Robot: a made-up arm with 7 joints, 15 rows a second.
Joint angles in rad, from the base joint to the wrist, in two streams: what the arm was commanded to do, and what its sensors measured. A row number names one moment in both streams.
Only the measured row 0 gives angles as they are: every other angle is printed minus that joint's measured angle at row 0.
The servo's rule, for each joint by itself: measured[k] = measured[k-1] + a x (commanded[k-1-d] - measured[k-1]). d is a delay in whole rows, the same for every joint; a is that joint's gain. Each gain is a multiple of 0.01, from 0.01 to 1. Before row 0 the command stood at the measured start. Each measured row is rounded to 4 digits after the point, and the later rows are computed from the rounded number. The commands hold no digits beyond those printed.
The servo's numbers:
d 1
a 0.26 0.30 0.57 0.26 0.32 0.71 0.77
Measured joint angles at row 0:
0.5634, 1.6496, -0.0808, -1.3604, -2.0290, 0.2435, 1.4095
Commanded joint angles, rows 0 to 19:
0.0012, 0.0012, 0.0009, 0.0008, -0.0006, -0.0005, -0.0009
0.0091, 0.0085, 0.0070, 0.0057, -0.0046, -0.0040, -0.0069
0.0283, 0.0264, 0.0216, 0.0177, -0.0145, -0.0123, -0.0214
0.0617, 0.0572, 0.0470, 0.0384, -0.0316, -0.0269, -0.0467
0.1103, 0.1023, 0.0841, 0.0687, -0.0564, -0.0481, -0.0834
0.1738, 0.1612, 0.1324, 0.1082, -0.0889, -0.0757, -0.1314
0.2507, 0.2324, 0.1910, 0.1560, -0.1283, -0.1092, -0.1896
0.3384, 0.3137, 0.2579, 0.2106, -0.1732, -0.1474, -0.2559
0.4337, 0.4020, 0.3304, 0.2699, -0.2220, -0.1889, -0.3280
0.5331, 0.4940, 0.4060, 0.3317, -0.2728, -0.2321, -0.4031
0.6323, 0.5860, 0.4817, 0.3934, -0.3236, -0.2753, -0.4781
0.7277, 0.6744, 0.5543, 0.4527, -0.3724, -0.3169, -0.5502
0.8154, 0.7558, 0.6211, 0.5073, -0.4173, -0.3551, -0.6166
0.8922, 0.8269, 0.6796, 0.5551, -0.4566, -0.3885, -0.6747
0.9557, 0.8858, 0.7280, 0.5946, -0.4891, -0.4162, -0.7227
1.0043, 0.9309, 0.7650, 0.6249, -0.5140, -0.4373, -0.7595
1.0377, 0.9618, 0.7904, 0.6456, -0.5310, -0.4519, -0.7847
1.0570, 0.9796, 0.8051, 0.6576, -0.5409, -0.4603, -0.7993
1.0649, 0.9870, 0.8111, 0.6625, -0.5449, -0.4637, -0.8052
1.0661, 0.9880, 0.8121, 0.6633, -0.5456, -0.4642, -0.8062
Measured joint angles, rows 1 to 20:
0.0000, 0.0000, 0.0000, 0.0000, 0.0000, 0.0000, 0.0000
0.0003, 0.0004, 0.0005, 0.0002, -0.0002, -0.0004, -0.0007
0.0026, 0.0028, 0.0042, 0.0016, -0.0016, -0.0030, -0.0055
0.0093, 0.0099, 0.0141, 0.0058, -0.0057, -0.0096, -0.0177
0.0229, 0.0241, 0.0329, 0.0143, -0.0140, -0.0219, -0.0400
0.0456, 0.0476, 0.0621, 0.0284, -0.0276, -0.0405, -0.0734
0.0789, 0.0817, 0.1022, 0.0491, -0.0472, -0.0655, -0.1181
0.1236, 0.1269, 0.1528, 0.0769, -0.0732, -0.0965, -0.1732
0.1794, 0.1829, 0.2127, 0.1117, -0.1052, -0.1326, -0.2369
0.2455, 0.2486, 0.2798, 0.1528, -0.1426, -0.1726, -0.3070
0.3203, 0.3222, 0.3517, 0.1993, -0.1843, -0.2148, -0.3810
0.4014, 0.4013, 0.4258, 0.2498, -0.2289, -0.2578, -0.4558
0.4862, 0.4832, 0.4990, 0.3026, -0.2748, -0.2998, -0.5285
0.5718, 0.5650, 0.5686, 0.3558, -0.3204, -0.3391, -0.5963
0.6551, 0.6436, 0.6319, 0.4076, -0.3640, -0.3742, -0.6567
0.7333, 0.7163, 0.6867, 0.4562, -0.4040, -0.4040, -0.7075
0.8038, 0.7807, 0.7313, 0.5001, -0.4392, -0.4276, -0.7475
0.8646, 0.8350, 0.7650, 0.5379, -0.4686, -0.4449, -0.7761
0.9146, 0.8784, 0.7879, 0.5690, -0.4917, -0.4558, -0.7940
0.9537, 0.9110, 0.8011, 0.5933, -0.5087, -0.4614, -0.8026

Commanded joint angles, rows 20 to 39:
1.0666, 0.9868, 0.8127, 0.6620, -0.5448, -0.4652, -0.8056
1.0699, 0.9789, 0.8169, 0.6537, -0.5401, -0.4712, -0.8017
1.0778, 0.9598, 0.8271, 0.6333, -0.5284, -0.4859, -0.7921
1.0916, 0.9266, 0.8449, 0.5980, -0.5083, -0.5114, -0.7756
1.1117, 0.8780, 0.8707, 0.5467, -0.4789, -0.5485, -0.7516
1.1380, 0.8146, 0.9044, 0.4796, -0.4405, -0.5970, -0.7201
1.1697, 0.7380, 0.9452, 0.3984, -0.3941, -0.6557, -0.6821
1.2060, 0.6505, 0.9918, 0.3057, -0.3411, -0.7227, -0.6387
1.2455, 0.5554, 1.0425, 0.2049, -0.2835, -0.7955, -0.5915
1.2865, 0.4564, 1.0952, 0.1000, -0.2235, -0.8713, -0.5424
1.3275, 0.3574, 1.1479, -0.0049, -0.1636, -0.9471, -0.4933
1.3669, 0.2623, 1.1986, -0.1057, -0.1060, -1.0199, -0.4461
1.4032, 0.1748, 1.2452, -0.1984, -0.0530, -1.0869, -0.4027
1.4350, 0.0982, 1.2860, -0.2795, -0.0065, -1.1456, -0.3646
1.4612, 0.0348, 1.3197, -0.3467, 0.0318, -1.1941, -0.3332
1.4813, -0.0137, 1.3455, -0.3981, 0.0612, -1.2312, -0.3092
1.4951, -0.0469, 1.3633, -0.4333, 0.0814, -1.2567, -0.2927
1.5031, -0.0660, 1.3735, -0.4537, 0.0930, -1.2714, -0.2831
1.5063, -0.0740, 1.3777, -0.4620, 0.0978, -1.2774, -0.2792
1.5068, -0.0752, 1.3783, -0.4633, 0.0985, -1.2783, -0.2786
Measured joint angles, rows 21 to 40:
0.9829, 0.9341, 0.8074, 0.6115, -0.5205, -0.4634, -0.8054
1.0047, 0.9499, 0.8104, 0.6246, -0.5283, -0.4647, -0.8056
1.0217, 0.9586, 0.8141, 0.6322, -0.5321, -0.4693, -0.8026
1.0363, 0.9590, 0.8215, 0.6325, -0.5309, -0.4811, -0.7945
1.0507, 0.9493, 0.8348, 0.6235, -0.5237, -0.5026, -0.7799
1.0666, 0.9279, 0.8553, 0.6035, -0.5094, -0.5352, -0.7581
1.0852, 0.8939, 0.8833, 0.5713, -0.4874, -0.5791, -0.7288
1.1072, 0.8471, 0.9186, 0.5263, -0.4575, -0.6335, -0.6928
1.1329, 0.7881, 0.9603, 0.4689, -0.4203, -0.6968, -0.6511
1.1622, 0.7183, 1.0072, 0.4003, -0.3765, -0.7669, -0.6052
1.1945, 0.6397, 1.0574, 0.3222, -0.3275, -0.8410, -0.5568
1.2291, 0.5550, 1.1090, 0.2372, -0.2751, -0.9163, -0.5079
1.2649, 0.4672, 1.1601, 0.1480, -0.2210, -0.9899, -0.4603
1.3009, 0.3795, 1.2086, 0.0579, -0.1672, -1.0588, -0.4159
1.3358, 0.2951, 1.2527, -0.0298, -0.1158, -1.1204, -0.3764
1.3684, 0.2170, 1.2909, -0.1122, -0.0686, -1.1727, -0.3431
1.3978, 0.1478, 1.3220, -0.1865, -0.0271, -1.2142, -0.3170
1.4231, 0.0894, 1.3455, -0.2507, 0.0076, -1.2444, -0.2983
1.4439, 0.0428, 1.3615, -0.3035, 0.0349, -1.2636, -0.2866
1.4601, 0.0078, 1.3707, -0.3447, 0.0550, -1.2734, -0.2809

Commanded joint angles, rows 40 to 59:
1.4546, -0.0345, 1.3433, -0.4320, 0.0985, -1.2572, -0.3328
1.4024, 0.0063, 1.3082, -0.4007, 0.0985, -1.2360, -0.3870
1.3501, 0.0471, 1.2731, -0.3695, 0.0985, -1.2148, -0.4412
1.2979, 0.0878, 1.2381, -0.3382, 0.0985, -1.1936, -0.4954
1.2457, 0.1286, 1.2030, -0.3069, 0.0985, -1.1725, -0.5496
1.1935, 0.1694, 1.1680, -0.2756, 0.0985, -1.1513, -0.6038
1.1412, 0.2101, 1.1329, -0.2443, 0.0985, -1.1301, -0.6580
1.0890, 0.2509, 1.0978, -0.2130, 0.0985, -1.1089, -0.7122
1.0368, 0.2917, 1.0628, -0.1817, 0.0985, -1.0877, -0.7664
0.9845, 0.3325, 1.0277, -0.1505, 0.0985, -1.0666, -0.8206
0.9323, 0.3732, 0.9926, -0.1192, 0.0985, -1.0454, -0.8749
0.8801, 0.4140, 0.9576, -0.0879, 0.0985, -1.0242, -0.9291
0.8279, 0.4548, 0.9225, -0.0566, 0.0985, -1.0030, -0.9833
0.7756, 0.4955, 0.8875, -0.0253, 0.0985, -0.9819, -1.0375
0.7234, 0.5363, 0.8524, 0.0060, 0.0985, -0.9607, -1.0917
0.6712, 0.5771, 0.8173, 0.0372, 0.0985, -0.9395, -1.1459
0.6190, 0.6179, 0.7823, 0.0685, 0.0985, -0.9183, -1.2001
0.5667, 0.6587, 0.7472, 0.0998, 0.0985, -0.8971, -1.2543
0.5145, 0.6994, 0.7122, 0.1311, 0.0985, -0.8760, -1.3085
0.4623, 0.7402, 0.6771, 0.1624, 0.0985, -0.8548, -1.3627
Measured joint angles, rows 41 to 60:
1.4722, -0.0171, 1.3750, -0.3755, 0.0689, -1.2769, -0.2791
1.4676, -0.0223, 1.3569, -0.3902, 0.0784, -1.2629, -0.3204
1.4506, -0.0137, 1.3291, -0.3929, 0.0848, -1.2438, -0.3717
1.4245, 0.0045, 1.2972, -0.3868, 0.0892, -1.2232, -0.4252
1.3916, 0.0295, 1.2635, -0.3742, 0.0922, -1.2022, -0.4793
1.3537, 0.0592, 1.2290, -0.3567, 0.0942, -1.1811, -0.5334
1.3120, 0.0923, 1.1942, -0.3356, 0.0956, -1.1599, -0.5876
1.2676, 0.1276, 1.1593, -0.3119, 0.0965, -1.1387, -0.6418
1.2212, 0.1646, 1.1242, -0.2862, 0.0971, -1.1175, -0.6960
1.1733, 0.2027, 1.0892, -0.2590, 0.0975, -1.0963, -0.7502
1.1242, 0.2416, 1.0541, -0.2308, 0.0978, -1.0752, -0.8044
1.0743, 0.2811, 1.0190, -0.2018, 0.0980, -1.0540, -0.8587
1.0238, 0.3210, 0.9840, -0.1722, 0.0982, -1.0328, -0.9129
0.9729, 0.3611, 0.9489, -0.1421, 0.0983, -1.0116, -0.9671
0.9216, 0.4014, 0.9139, -0.1117, 0.0984, -0.9905, -1.0213
0.8701, 0.4419, 0.8788, -0.0811, 0.0984, -0.9693, -1.0755
0.8184, 0.4825, 0.8437, -0.0503, 0.0984, -0.9481, -1.1297
0.7666, 0.5231, 0.8087, -0.0194, 0.0984, -0.9269, -1.1839
0.7146, 0.5638, 0.7736, 0.0116, 0.0984, -0.9057, -1.2381
0.6626, 0.6045, 0.7386, 0.0427, 0.0984, -0.8846, -1.2923

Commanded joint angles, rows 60 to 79:
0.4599, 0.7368, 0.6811, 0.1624, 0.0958, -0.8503, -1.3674
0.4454, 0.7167, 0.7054, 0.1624, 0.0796, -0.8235, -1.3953
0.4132, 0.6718, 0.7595, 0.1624, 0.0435, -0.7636, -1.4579
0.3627, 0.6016, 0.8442, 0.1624, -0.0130, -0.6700, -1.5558
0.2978, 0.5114, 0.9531, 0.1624, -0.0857, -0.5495, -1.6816
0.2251, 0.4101, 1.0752, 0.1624, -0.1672, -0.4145, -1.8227
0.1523, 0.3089, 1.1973, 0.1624, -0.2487, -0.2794, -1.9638
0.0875, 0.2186, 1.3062, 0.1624, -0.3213, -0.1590, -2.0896
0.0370, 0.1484, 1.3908, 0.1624, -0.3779, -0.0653, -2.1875
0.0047, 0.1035, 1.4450, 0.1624, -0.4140, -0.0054, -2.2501
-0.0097, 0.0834, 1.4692, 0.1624, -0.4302, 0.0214, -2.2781
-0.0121, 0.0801, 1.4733, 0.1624, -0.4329, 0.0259, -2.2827
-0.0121, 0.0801, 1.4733, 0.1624, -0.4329, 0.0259, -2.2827
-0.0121, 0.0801, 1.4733, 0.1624, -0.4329, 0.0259, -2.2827
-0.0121, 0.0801, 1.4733, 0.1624, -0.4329, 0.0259, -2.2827
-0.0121, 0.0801, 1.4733, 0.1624, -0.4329, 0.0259, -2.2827
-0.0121, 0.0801, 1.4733, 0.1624, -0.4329, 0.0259, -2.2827
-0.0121, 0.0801, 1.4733, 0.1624, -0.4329, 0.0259, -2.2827
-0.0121, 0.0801, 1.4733, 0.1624, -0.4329, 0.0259, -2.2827
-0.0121, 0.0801, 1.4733, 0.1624, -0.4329, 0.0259, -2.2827
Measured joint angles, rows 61 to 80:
0.6105, 0.6452, 0.7035, 0.0738, 0.0984, -0.8634, -1.3465
0.5713, 0.6727, 0.6907, 0.0968, 0.0976, -0.8541, -1.3626
0.5386, 0.6859, 0.6991, 0.1139, 0.0918, -0.8324, -1.3878
0.5060, 0.6817, 0.7335, 0.1265, 0.0763, -0.7836, -1.4418
0.4687, 0.6577, 0.7966, 0.1358, 0.0477, -0.7029, -1.5296
0.4243, 0.6138, 0.8858, 0.1427, 0.0050, -0.5940, -1.6466
0.3725, 0.5527, 0.9938, 0.1478, -0.0501, -0.4666, -1.7822
0.3152, 0.4796, 1.1098, 0.1516, -0.1137, -0.3337, -1.9220
0.2560, 0.4013, 1.2217, 0.1544, -0.1801, -0.2097, -2.0511
0.1991, 0.3254, 1.3181, 0.1565, -0.2434, -0.1072, -2.1561
0.1486, 0.2588, 1.3904, 0.1580, -0.2980, -0.0349, -2.2285
0.1074, 0.2062, 1.4353, 0.1591, -0.3403, 0.0051, -2.2667
0.0763, 0.1684, 1.4570, 0.1600, -0.3699, 0.0199, -2.2790
0.0533, 0.1419, 1.4663, 0.1606, -0.3901, 0.0242, -2.2818
0.0363, 0.1234, 1.4703, 0.1611, -0.4038, 0.0254, -2.2825
0.0237, 0.1104, 1.4720, 0.1614, -0.4131, 0.0258, -2.2827
0.0144, 0.1013, 1.4727, 0.1617, -0.4194, 0.0259, -2.2827
0.0075, 0.0949, 1.4730, 0.1619, -0.4237, 0.0259, -2.2827
0.0024, 0.0905, 1.4732, 0.1620, -0.4266, 0.0259, -2.2827
-0.0014, 0.0874, 1.4733, 0.1621, -0.4286, 0.0259, -2.2827

